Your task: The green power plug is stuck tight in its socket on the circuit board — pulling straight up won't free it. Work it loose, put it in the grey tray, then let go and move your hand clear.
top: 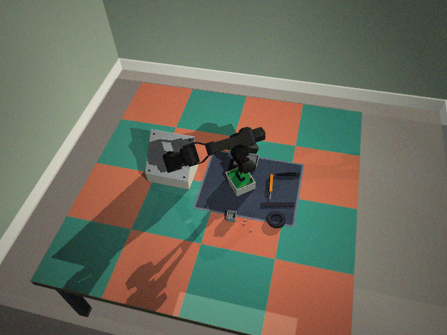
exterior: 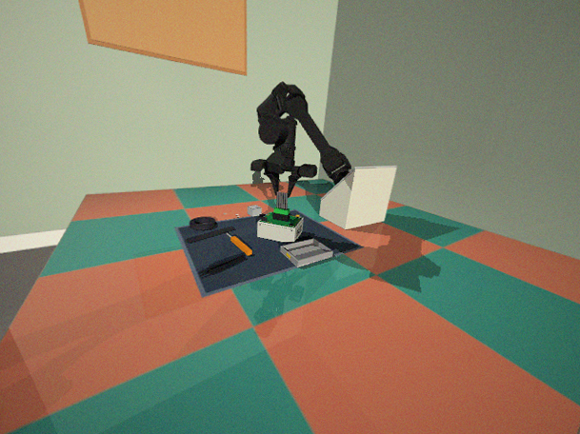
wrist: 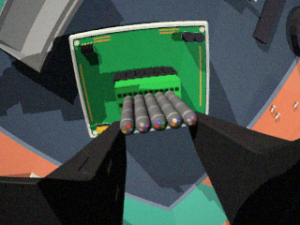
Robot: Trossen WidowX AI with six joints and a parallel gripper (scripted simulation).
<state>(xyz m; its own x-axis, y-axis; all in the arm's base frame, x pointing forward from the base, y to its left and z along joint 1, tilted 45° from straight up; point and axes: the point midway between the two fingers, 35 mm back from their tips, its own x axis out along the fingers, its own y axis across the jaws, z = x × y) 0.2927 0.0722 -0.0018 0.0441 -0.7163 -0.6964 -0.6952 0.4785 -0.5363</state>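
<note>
My gripper tip is now 40 mm above the green power plug. From my gripper tip the other things lie so: black bar (200 mm ahead, 70 mm to the right, 120 mm below); then dark mat (50 mm ahead, 130 mm below).
</note>
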